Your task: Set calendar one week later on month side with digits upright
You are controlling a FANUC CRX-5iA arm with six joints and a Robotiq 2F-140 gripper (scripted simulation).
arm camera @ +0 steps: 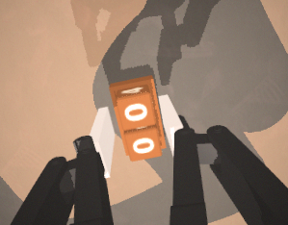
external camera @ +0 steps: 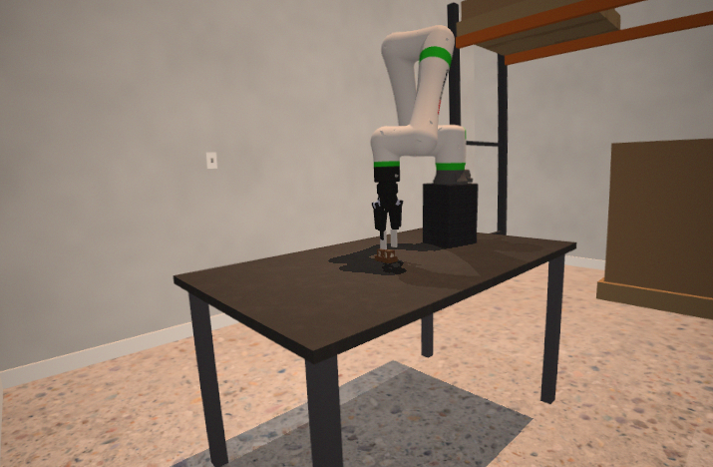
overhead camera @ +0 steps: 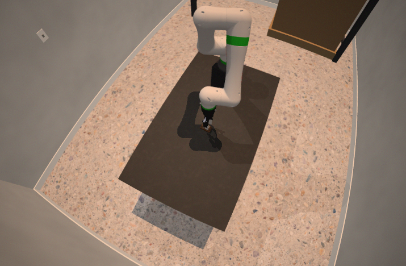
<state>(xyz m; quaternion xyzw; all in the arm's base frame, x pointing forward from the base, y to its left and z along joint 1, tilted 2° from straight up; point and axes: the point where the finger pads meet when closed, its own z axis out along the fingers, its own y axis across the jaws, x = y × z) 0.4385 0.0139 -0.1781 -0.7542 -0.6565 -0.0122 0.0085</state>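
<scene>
Right now the brown tray is 70 mm below my hand and 20 mm to the right of it.
</scene>
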